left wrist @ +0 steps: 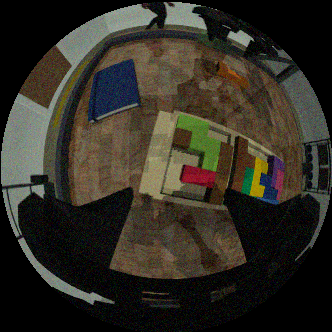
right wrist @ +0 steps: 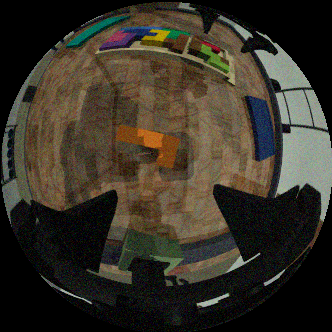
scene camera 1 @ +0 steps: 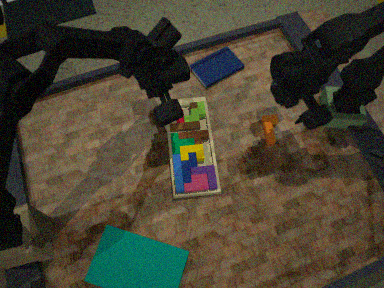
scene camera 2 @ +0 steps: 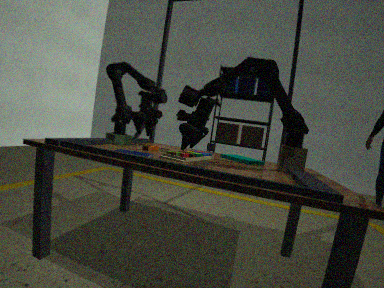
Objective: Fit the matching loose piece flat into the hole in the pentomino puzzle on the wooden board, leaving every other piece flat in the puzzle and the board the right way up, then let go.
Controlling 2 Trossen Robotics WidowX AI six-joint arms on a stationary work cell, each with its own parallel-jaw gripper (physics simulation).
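Pixels of known places: left gripper, between the fingertips: (left wrist: 180, 193) (right wrist: 224, 42) (scene camera 2: 186, 149); right gripper, between the fingertips: (left wrist: 229, 48) (right wrist: 165, 192) (scene camera 2: 143, 135); left arm's base, origin of its link: (scene camera 1: 5, 233) (scene camera 2: 293, 146); right arm's base, origin of its link: (left wrist: 216, 36) (right wrist: 147, 266) (scene camera 1: 346, 102) (scene camera 2: 119, 134).
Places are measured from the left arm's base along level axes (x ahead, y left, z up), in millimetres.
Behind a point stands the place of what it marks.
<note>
The wooden board (scene camera 1: 197, 194) @(x 406, y -4, z -102 mm) (left wrist: 155, 145) @(x 460, y 260, z -110 mm) lies with its puzzle facing up. Bare cream cells show beside the yellow piece (scene camera 1: 186, 150) @(x 413, y 109, z -91 mm) (left wrist: 258, 170) @(x 435, y 106, z -91 mm) and around the red piece (left wrist: 197, 176) @(x 425, y 211, z -91 mm), which lies near the lime green piece (left wrist: 200, 132) @(x 476, y 208, z -91 mm). An orange L-shaped piece (scene camera 1: 269, 132) @(x 634, y 98, z -97 mm) (left wrist: 233, 75) @(x 631, y 116, z -98 mm) (right wrist: 152, 139) @(x 641, y 118, z -96 mm) lies loose on the table, right of the board in scene camera 1, partly shaded. My left gripper (scene camera 1: 167, 112) @(x 410, y 233, z -68 mm) (left wrist: 180, 193) @(x 410, y 233, z -68 mm) is open and empty above the board's upper left edge. My right gripper (scene camera 1: 311, 117) (right wrist: 165, 192) @(x 686, y 129, z -49 mm) is open and empty, above and to the right of the orange piece.
A dark blue book-like block (scene camera 1: 217, 66) @(x 577, y 345, z -104 mm) (left wrist: 115, 90) @(x 552, y 333, z -104 mm) (right wrist: 262, 130) @(x 590, y 335, z -104 mm) lies beyond the board's upper end. A teal slab (scene camera 1: 140, 257) @(x 242, y -106, z -98 mm) (right wrist: 95, 32) lies at the lower left in scene camera 1. A dark raised border (scene camera 1: 230, 37) @(x 652, y 438, z -101 mm) runs around the table.
</note>
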